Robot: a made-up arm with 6 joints.
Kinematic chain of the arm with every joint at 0, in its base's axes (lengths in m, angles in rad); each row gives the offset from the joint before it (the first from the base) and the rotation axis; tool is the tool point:
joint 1: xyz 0 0 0.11 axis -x
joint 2: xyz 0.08 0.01 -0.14 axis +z
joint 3: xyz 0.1 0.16 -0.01 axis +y
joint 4: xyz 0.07 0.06 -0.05 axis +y
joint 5: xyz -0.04 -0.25 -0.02 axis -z
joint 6: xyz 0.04 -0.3 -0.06 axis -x
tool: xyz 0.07 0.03 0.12
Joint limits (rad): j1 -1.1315..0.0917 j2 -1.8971..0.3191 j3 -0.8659..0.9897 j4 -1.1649..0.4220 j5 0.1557..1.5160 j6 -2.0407..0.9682
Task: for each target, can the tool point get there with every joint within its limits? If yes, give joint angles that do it. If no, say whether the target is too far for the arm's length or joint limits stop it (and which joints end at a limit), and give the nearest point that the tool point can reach.
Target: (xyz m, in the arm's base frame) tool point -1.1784 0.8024 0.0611
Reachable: no: too far | nearest point -0.3821 0.3886 -0.0213 | short by 0.901 m
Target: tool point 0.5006 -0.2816 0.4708
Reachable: no: joint limits stop it (at a limit: joint 1, joint 2, joint 3, joint 4) | nearest point 0.2223 -0.2308 0.2375 | short by 0.367 m
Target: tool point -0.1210 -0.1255 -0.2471
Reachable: yes | joints -0.0207 -1.4808 -0.5870 -0.7713 1.2046 0.4129
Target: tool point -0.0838 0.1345 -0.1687
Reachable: yes | joints -0.7656 -0.9599 0.0489 -0.4851 1.2636 0.7100
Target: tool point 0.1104 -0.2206 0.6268
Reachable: no: joint limits stop it (at a limit: joint 1, joint 2, joint 3, joint 4) | nearest point 0.0943 -0.1474 0.3254 | short by 0.311 m
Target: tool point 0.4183 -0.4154 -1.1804
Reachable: no: too far | nearest point 0.2527 -0.2091 -0.5394 | short by 0.693 m
